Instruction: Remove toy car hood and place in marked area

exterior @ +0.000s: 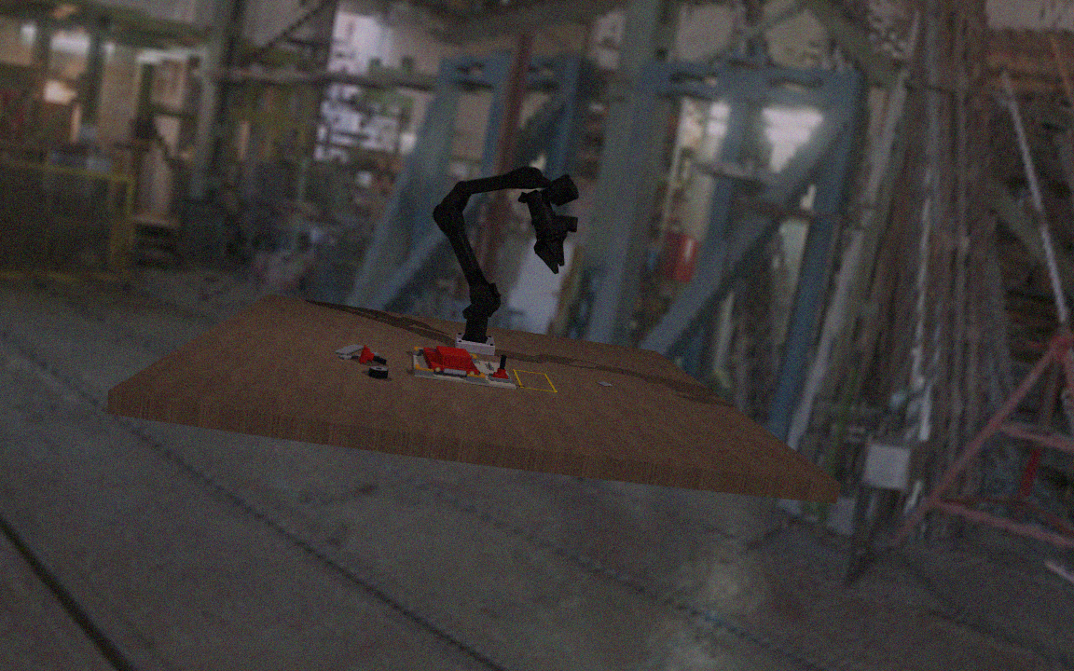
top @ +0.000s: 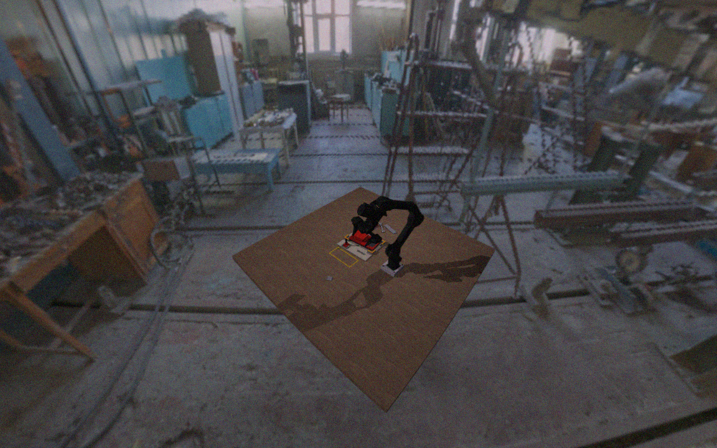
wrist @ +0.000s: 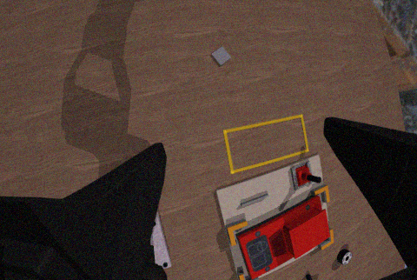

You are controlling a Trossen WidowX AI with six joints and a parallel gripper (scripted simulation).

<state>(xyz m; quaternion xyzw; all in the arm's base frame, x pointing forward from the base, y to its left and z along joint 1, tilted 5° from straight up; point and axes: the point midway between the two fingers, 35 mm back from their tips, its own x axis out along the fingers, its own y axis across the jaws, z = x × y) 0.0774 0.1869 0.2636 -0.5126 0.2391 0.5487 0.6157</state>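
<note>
Now: the red hood 24 cm ahead of my gripper tip, 21 cm to the right of it and 22 cm below it. The rest, counted from my gripper tip: black wheel 40 cm ahead, 34 cm to the right, 25 cm below; then base plate 21 cm ahead, 20 cm to the right, 25 cm below; then grey disc 7 cm ahead, 16 cm to the left, 26 cm below.
</note>
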